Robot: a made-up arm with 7 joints.
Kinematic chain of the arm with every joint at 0, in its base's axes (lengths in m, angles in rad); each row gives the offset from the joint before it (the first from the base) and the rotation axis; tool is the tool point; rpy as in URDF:
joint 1: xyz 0 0 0.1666 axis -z
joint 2: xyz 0 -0.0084 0.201 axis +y
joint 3: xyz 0 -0.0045 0.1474 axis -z
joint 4: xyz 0 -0.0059 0.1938 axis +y
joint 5: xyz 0 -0.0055 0.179 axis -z
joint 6: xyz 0 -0.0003 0.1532 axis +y
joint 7: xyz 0 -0.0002 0.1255 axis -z
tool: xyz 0 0 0 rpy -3.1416 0 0
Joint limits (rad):
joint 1: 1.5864..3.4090
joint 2: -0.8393..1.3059
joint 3: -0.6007..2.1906
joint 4: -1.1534..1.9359
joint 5: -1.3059..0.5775
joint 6: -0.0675..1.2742
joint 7: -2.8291..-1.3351
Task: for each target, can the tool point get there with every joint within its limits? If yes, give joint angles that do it. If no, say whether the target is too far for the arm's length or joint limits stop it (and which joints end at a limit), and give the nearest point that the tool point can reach.
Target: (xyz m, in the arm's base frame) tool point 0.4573 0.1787 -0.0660
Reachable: no: joint limits stop it (at a limit: joint 1, joint 2, joint 3, joint 4, joint 5) | nearest point 0.3369 0.2067 0.2552 | short by 0.344 m
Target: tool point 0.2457 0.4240 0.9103
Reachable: yes | joints 2.2266 -0.3655 -0.0733 -0.8634 0.2242 0.7928 -1.9413
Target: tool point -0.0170 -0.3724 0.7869
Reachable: yes | joints 1.9567 -0.2016 -0.2554 1.4999 -0.8459 0.3975 -2.0377
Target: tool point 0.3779 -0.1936 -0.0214
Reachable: no: joint limits stop it (at a limit: joint 1, joint 2, joint 3, joint 4) | nearest point 0.2402 -0.2490 0.0951 | short by 0.189 m
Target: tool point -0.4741 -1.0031 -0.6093
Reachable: no: too far | nearest point -0.2563 -0.5424 0.0874 | short by 0.863 m
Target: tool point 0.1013 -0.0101 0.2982
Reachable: no: joint limits stop it (at a limit: joint 1, joint 2, joint 3, joint 4, joint 6) | nearest point 0.1689 -0.1625 0.1615 | short by 0.216 m
